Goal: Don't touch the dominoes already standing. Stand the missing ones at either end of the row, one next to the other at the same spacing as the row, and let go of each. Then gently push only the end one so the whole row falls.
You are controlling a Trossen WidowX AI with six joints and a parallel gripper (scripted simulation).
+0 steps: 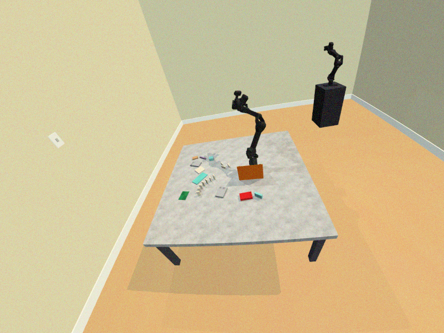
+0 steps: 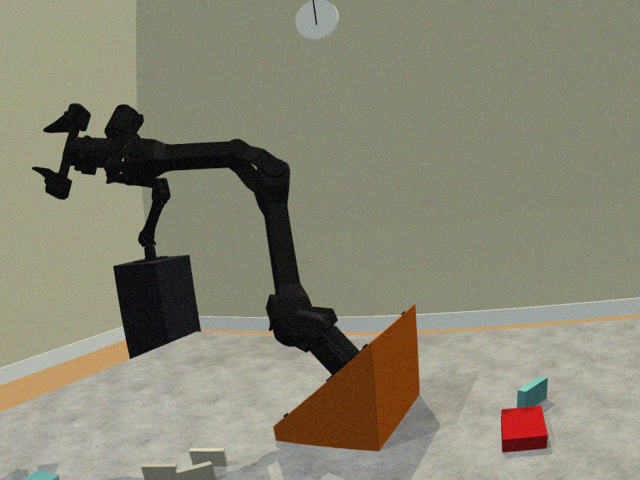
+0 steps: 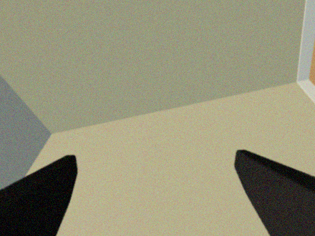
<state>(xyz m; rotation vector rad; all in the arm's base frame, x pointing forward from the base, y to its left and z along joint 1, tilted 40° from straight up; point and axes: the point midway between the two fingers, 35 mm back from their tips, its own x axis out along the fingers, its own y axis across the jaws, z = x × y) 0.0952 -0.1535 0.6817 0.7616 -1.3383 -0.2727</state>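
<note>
Now: gripper tip 34 cm short of the teal cube, 29 cm to the right of it and 50 cm above it. From my gripper tip the other things lie so: orange block (53 cm ahead, 22 cm to the left, 51 cm below); purple bar (44 cm ahead, 24 cm to the left, 51 cm below); cream tile (46 cm ahead, 44 cm to the left, 51 cm below).
</note>
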